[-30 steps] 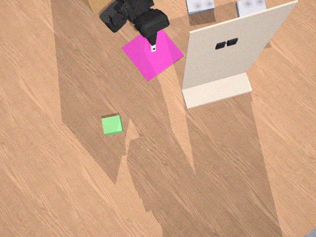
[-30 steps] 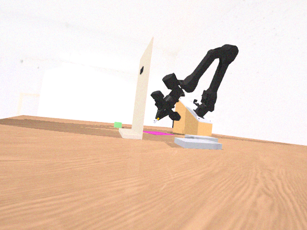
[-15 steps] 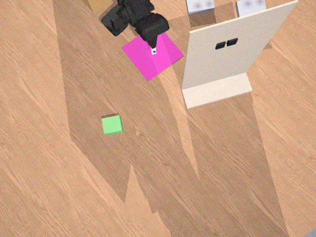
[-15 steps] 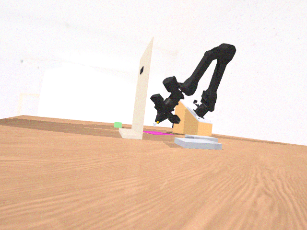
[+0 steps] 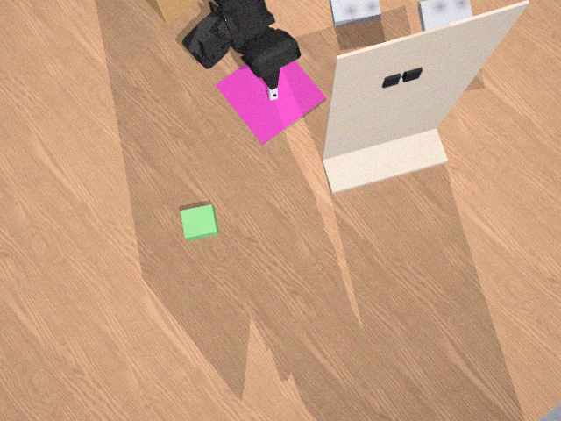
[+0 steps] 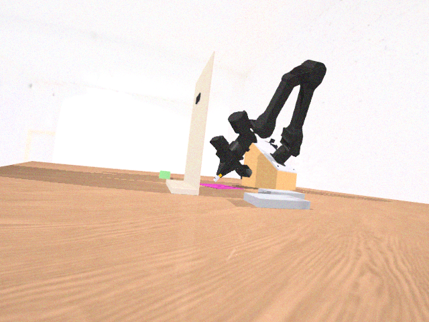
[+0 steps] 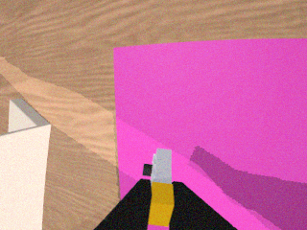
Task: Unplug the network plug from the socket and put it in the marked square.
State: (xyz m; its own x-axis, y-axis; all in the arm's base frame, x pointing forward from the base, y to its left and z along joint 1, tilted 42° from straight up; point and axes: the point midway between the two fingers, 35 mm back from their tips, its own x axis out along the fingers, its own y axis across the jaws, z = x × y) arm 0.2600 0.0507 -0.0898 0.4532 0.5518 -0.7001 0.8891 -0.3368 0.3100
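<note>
Now: gripper tip 1 cm past the magenta marked square and 3 cm above it. Also, from my gripper tip: network plug: right at my gripper tip; cream panel: 16 cm ahead, 8 cm to the left, 11 cm above; green cube: 11 cm ahead, 19 cm to the right, 2 cm below.
</note>
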